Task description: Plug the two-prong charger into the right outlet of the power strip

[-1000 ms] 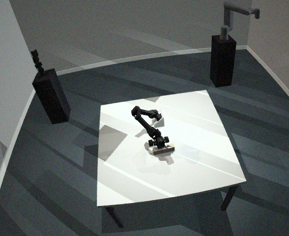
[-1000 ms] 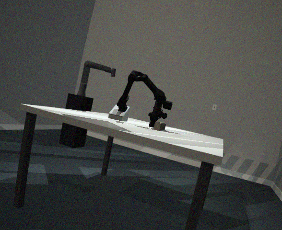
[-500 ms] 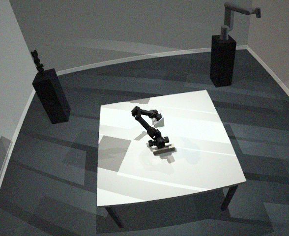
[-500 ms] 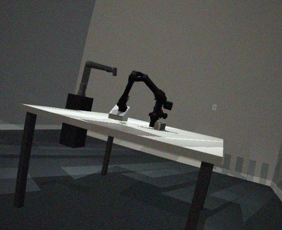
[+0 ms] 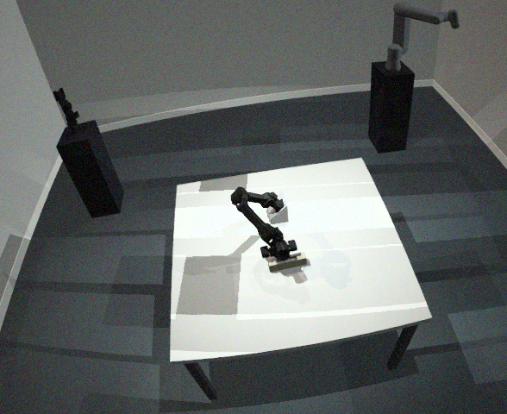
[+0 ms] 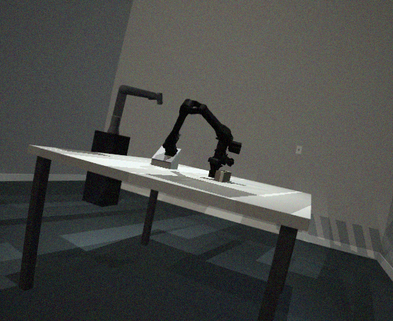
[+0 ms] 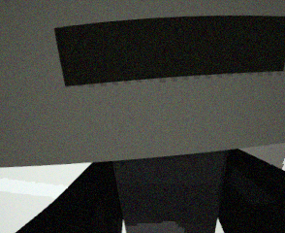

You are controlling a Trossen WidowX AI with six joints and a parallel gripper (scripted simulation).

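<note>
The two-prong charger is 20 mm ahead of my gripper tip and 10 mm above it.
</note>
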